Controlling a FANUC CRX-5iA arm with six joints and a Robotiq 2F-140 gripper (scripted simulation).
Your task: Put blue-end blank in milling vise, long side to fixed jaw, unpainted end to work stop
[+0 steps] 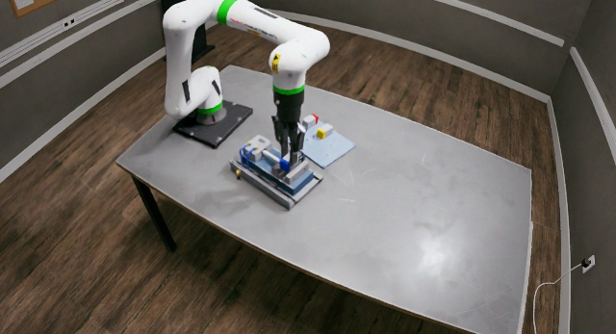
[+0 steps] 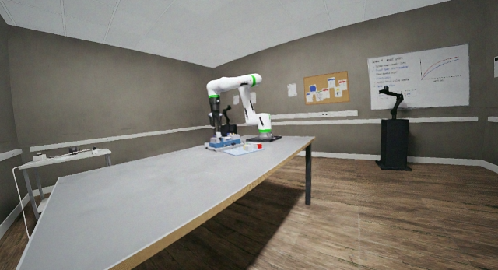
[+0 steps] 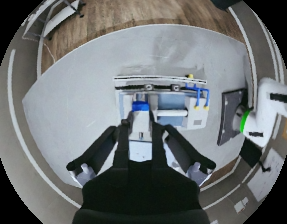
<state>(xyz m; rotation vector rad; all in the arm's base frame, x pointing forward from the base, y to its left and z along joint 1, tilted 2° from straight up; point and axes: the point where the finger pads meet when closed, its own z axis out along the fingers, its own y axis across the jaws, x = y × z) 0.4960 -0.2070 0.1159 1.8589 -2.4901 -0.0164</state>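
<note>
My gripper is now 70 mm above the plain end block and 30 mm short of it. Also, from my hand: yellow-ended blank (300 mm to the left, 130 mm below, 20 mm ahead); red-ended blank (340 mm to the left, 130 mm below, 60 mm behind); light blue plate (260 mm to the left, 150 mm below, 10 mm ahead).
</note>
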